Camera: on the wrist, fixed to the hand. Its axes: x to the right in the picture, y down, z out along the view.
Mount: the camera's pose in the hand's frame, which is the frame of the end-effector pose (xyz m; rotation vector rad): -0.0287 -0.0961 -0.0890 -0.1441 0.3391 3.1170
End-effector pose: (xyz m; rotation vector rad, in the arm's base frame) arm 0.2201 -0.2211 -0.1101 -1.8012 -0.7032 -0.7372
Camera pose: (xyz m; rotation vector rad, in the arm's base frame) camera 0.1154 -0.2791 -0.0497 -0.7466 2.1530 1.0940
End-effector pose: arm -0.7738 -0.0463 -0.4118 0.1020 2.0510 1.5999
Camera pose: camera -0.7644 -0.1637 -0.4760 -1.5293 0.0787 -0.6855
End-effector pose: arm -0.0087 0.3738 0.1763 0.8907 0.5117 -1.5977
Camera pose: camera -0.0766 0.4798 0.1302 0.5970 -0.6394 1.4136
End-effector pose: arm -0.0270 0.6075 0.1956 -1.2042 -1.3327 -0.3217
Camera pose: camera -0.0598 0.4839 0.2359 -1.6620 1.6693 1.4840
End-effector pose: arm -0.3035 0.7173 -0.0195 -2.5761 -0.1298 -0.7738
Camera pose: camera -0.3926 0.7653 0.0685 -0.0765 2.6346 0.3217
